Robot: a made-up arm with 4 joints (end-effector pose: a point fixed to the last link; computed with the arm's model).
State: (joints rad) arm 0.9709 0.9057 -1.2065 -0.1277
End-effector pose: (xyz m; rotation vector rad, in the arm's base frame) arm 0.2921 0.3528 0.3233 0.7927 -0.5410 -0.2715
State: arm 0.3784 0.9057 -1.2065 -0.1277
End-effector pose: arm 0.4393 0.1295 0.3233 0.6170 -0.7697 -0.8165
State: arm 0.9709 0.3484 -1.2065 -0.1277
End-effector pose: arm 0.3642 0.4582 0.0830 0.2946 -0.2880 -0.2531
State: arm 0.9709 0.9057 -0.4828 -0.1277
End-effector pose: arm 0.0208 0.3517 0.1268 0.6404 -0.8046 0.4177
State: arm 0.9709 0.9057 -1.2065 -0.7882
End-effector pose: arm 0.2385 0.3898 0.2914 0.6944 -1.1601 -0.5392
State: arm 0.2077 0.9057 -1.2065 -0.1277
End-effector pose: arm 0.4549 0.0530 0.3233 0.5564 -0.8303 -0.9727
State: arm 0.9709 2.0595 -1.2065 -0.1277
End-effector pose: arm -0.0047 -0.0811 0.4446 1.8356 -1.0449 -0.2650
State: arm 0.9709 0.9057 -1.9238 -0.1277
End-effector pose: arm 0.5782 0.1870 0.3547 0.8750 -0.2252 -0.9443
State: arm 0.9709 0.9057 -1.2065 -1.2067
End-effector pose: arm 0.2251 0.4228 0.2616 0.5961 -1.5490 -0.7058
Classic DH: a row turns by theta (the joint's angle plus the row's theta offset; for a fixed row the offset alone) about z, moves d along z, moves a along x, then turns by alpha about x. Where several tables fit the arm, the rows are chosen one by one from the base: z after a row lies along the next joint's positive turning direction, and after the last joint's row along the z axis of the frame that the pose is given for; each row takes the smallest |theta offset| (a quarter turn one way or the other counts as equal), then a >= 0, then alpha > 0; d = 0 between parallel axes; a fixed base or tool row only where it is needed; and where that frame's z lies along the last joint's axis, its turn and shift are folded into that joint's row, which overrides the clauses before.
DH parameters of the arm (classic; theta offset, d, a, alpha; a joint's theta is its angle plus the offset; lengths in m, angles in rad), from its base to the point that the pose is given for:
joint 1: 0 -0.02 0.1 1.5708
joint 2: 0 0.26 0.07 -1.5708
joint 3: 0 -0.18 -0.06 -1.5708
joint 4: 0 0.47 0.02 1.5708
tool (fixed): 0 0.11 0 0

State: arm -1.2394 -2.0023 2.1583 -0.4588
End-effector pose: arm -0.5157 -0.3333 0.2564 2.1490 -0.5316 0.1065
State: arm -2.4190 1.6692 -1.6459 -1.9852
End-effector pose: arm -0.2721 -0.0706 0.5489 1.4403 0.2736 0.2077
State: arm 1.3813 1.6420 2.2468 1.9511
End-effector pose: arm 0.5856 0.2557 -0.3205 -1.7732 -1.2526 0.2876
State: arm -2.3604 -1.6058 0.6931 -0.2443
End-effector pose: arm 0.0118 -0.0708 0.2642 1.5964 -0.0624 -1.4673
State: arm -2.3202 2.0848 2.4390 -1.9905
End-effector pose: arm -0.7585 0.2530 -0.0099 -0.6427 -0.1763 1.1086
